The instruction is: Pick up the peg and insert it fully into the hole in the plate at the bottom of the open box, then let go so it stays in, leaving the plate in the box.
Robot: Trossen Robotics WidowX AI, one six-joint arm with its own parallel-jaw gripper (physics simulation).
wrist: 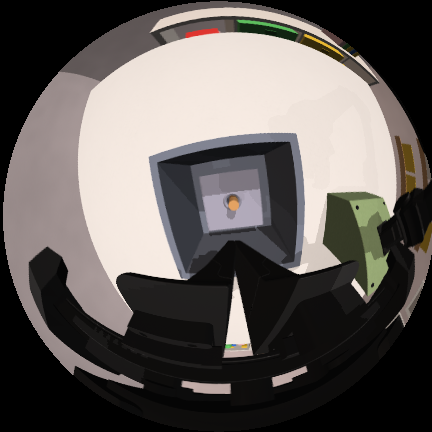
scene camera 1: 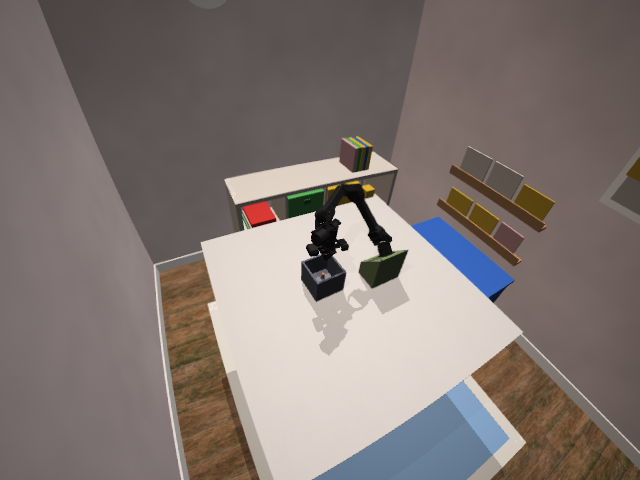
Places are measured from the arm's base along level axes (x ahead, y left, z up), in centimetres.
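Pixels of known places: gripper, fingertip midpoint: (wrist: 233, 245) (scene camera 1: 325, 260); arm's base, origin of the base link: (wrist: 385, 236) (scene camera 1: 386, 254).
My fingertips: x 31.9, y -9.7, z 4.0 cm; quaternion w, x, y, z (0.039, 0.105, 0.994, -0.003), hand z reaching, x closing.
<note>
For each thing: its top centre in the pictures, then the offset to it from my fingertips. Level surfaces: height alone.
- orange peg, middle of its top: (wrist: 233, 204) (scene camera 1: 323, 273) dx -0.1, dy -0.6, dz -10.1 cm
- pale plate, middle of its top: (wrist: 231, 200) (scene camera 1: 322, 277) dx +0.1, dy -0.6, dz -12.8 cm
- open dark grey box, middle of its top: (wrist: 232, 215) (scene camera 1: 323, 266) dx +0.0, dy -0.6, dz -5.1 cm
- white table, its level: dz -18.8 cm
The orange peg (scene camera 1: 323, 275) (wrist: 233, 202) stands upright in the hole at the middle of the pale plate (scene camera 1: 316, 275) (wrist: 245, 218); how deep it sits cannot be told. The plate lies flat on the bottom of the open dark grey box (scene camera 1: 330, 288) (wrist: 300, 200). My gripper (scene camera 1: 327, 256) (wrist: 233, 245) is shut and empty. It hangs above the box, towards its back side in the scene view, with its fingertips apart from the peg. In the wrist view the fingers cover part of the box's near wall.
A green wedge-shaped block (scene camera 1: 383, 268) (wrist: 350, 225) stands on the white table (scene camera 1: 361, 361) (wrist: 125, 110) to the right of the box, and the arm's base is mounted on it. A low white shelf unit (scene camera 1: 289, 178) stands behind the table.
</note>
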